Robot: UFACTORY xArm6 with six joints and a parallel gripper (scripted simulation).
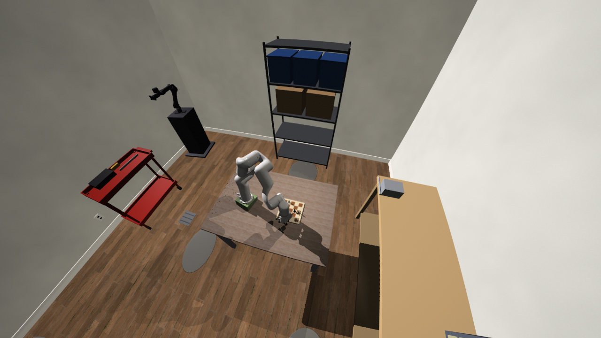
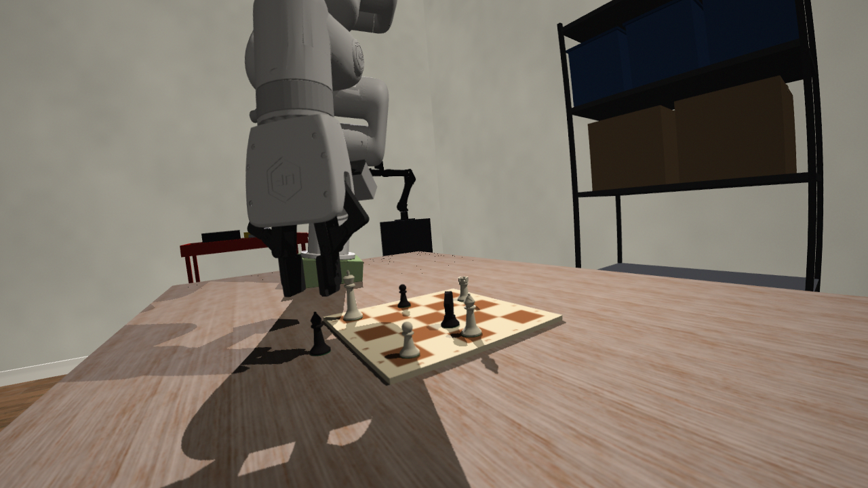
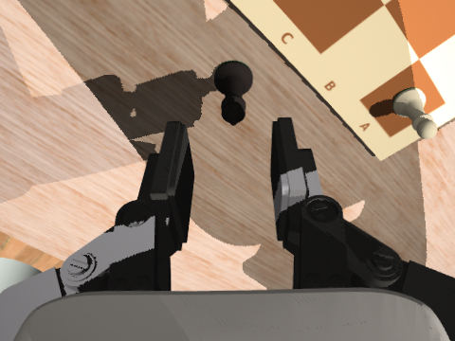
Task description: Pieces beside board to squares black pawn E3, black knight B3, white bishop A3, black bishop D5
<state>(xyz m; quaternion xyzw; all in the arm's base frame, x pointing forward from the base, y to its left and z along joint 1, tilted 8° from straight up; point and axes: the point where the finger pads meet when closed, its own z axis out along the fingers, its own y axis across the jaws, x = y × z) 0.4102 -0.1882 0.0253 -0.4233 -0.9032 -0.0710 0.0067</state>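
Now: hand 60 mm above the black knight. The rest, counted from my hand: white pawn (90 mm ahead, 50 mm to the left, 60 mm below); tall white piece (60 mm behind, 70 mm to the left, 40 mm below); tall black piece (60 mm ahead, 130 mm to the left, 60 mm below).
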